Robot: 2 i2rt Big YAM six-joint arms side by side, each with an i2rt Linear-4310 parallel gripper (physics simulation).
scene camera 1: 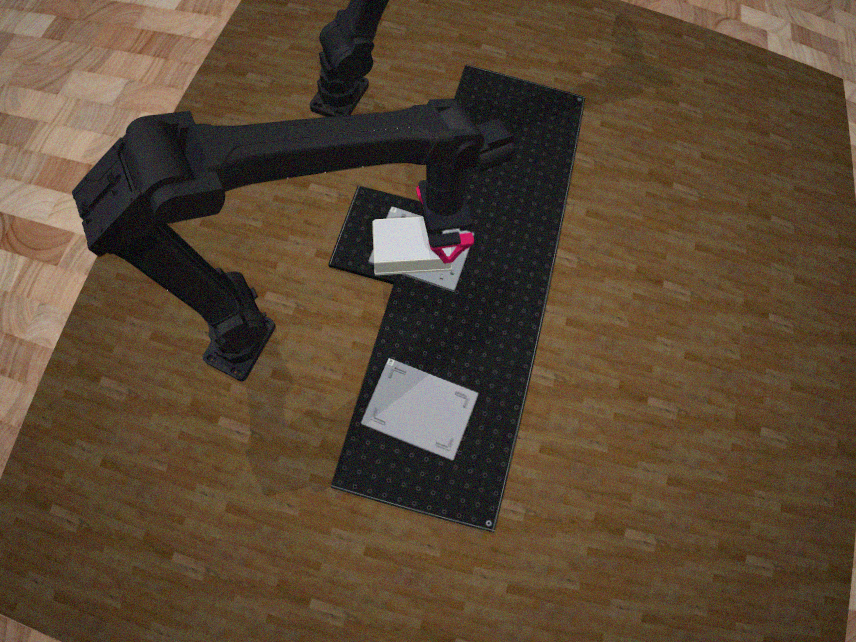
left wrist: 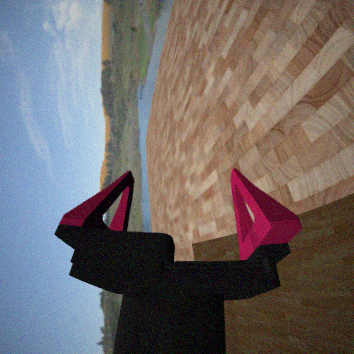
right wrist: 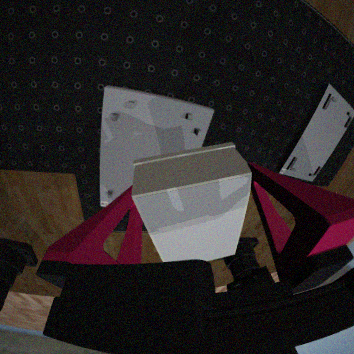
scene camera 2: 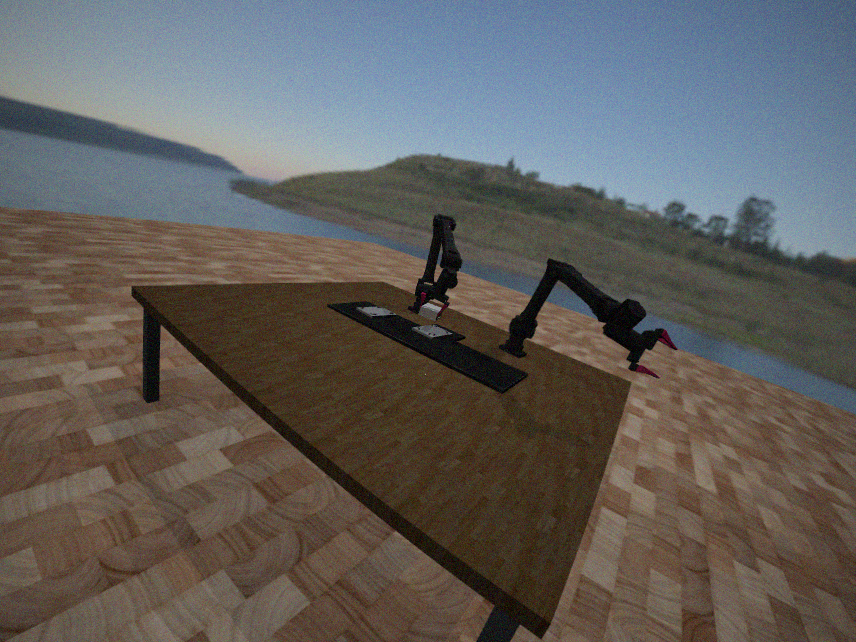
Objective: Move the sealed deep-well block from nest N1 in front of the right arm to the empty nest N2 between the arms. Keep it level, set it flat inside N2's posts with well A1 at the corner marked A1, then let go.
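Places are measured from the left arm's base along level axes (x ahead, y left, z up), in millimetres.
Where they show: left gripper, fingertip midpoint: [left wrist: 180, 173] [scene camera 2: 667, 363]; right gripper, fingertip midpoint: [scene camera 1: 443, 241] [right wrist: 191, 179] [scene camera 2: 428, 312]; left arm's base, link origin: [scene camera 1: 339, 97] [right wrist: 11, 248] [scene camera 2: 512, 351]; right arm's base, link origin: [scene camera 1: 240, 343].
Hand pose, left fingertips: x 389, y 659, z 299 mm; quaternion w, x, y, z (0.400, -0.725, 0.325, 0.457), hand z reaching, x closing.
Things, the pixels of their top centre, and the offset from my left fingertips. "*": a spot on its surface instead. Level surfaces: height alone.
- white sealed block, top centre: [right wrist: 201, 238] [scene camera 1: 412, 237] [scene camera 2: 432, 306] dx -86, dy -969, dz -171 mm
- nest N2, top centre: [right wrist: 149, 167] [scene camera 1: 422, 244] [scene camera 2: 433, 328] dx -81, dy -927, dz -264 mm
- A1 label, surface spot: [right wrist: 104, 203] [scene camera 1: 393, 210] * dx -160, dy -880, dz -274 mm
- Nest N1, top centre: [scene camera 1: 420, 407] [right wrist: 323, 141] [scene camera 2: 377, 309] dx +35, dy -1200, dz -268 mm
- black perforated mat, surface height: dz -286 mm
- wooden table, surface height: dz -299 mm
The white sealed block [scene camera 1: 404, 241] [scene camera 2: 430, 310] [right wrist: 192, 200] is held in the air by my right gripper [scene camera 1: 435, 224] [scene camera 2: 432, 306] [right wrist: 191, 179], its fingers on two opposite sides. It looks roughly level. In scene camera 1 it overlaps the left part of nest N2 [scene camera 1: 442, 277] [scene camera 2: 434, 332] [right wrist: 130, 145] and is turned relative to it. In the right wrist view much of N2's plate, with several posts, shows beyond the block. The A1 label [scene camera 1: 393, 209] [right wrist: 104, 203] is at one N2 corner. Nest N1 [scene camera 1: 421, 414] [scene camera 2: 376, 312] [right wrist: 320, 135] is empty. My left gripper [scene camera 2: 667, 362] [left wrist: 180, 173] is open and empty, away from the nests.
Both nests stand on the black perforated mat [scene camera 1: 470, 331] [scene camera 2: 484, 369] on the wooden table [scene camera 1: 656, 345] [scene camera 2: 414, 428]. The left arm's base [scene camera 1: 338, 96] [scene camera 2: 513, 345] stands beyond N2 in scene camera 1. The left gripper hangs past the table's edge in scene camera 2.
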